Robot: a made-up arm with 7 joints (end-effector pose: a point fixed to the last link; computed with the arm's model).
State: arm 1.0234 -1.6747 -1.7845 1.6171 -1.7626 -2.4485 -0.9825
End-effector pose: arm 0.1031 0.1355 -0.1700 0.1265 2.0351 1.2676
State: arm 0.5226 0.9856 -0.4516 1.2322 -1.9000 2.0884 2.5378
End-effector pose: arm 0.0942 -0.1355 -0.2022 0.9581 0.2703 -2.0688
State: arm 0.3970 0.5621 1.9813 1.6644 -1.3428 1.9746 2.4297
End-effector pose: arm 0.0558 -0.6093 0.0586 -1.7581 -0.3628 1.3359
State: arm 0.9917 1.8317 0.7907 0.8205 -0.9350 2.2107 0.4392
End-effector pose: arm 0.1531 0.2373 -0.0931 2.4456 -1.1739 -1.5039
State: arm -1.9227 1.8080 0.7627 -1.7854 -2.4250 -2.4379 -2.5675
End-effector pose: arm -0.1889 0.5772 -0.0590 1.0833 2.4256 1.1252
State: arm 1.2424 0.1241 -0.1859 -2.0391 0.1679 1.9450 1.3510
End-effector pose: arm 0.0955 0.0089 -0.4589 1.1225 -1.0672 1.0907
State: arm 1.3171 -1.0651 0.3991 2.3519 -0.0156 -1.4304 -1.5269
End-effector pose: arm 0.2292 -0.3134 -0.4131 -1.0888 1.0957 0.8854
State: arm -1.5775 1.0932 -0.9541 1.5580 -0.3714 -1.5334 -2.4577
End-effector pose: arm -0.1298 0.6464 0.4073 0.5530 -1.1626 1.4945
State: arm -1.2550 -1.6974 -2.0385 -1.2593 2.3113 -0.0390 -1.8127
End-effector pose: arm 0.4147 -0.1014 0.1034 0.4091 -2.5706 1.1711
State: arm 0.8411 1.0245 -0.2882 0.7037 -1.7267 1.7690 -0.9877
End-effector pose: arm 0.2556 -0.5019 -0.3353 -0.3893 2.7770 -0.6795
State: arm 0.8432 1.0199 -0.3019 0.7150 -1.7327 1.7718 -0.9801
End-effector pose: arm 0.2567 -0.5021 -0.3326 -0.4064 2.7706 -0.6822
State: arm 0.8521 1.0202 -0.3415 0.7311 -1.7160 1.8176 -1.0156
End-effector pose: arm 0.2680 -0.4995 -0.3263 -0.5113 2.7126 -0.7705
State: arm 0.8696 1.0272 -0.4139 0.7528 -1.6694 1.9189 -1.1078
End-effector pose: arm 0.2898 -0.4891 -0.3185 -0.7222 2.5669 -0.9475
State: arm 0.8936 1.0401 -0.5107 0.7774 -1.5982 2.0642 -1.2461
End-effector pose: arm 0.3127 -0.4673 -0.3166 -0.9971 2.3196 -1.1438
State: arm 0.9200 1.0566 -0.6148 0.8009 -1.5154 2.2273 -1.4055
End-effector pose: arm 0.3241 -0.4397 -0.3267 -1.2654 2.0098 -1.2789
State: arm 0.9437 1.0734 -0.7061 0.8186 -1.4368 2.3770 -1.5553
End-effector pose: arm 0.3200 -0.4184 -0.3455 -1.4698 1.7197 -1.3258
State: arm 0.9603 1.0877 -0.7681 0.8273 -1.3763 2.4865 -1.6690
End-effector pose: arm 0.3089 -0.4087 -0.3629 -1.5898 1.5162 -1.3187
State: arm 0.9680 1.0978 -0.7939 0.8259 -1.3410 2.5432 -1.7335
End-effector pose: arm 0.3013 -0.4066 -0.3725 -1.6353 1.4167 -1.3059
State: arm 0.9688 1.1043 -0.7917 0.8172 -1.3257 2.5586 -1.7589
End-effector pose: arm 0.2999 -0.4068 -0.3751 -1.6339 1.3915 -1.3061
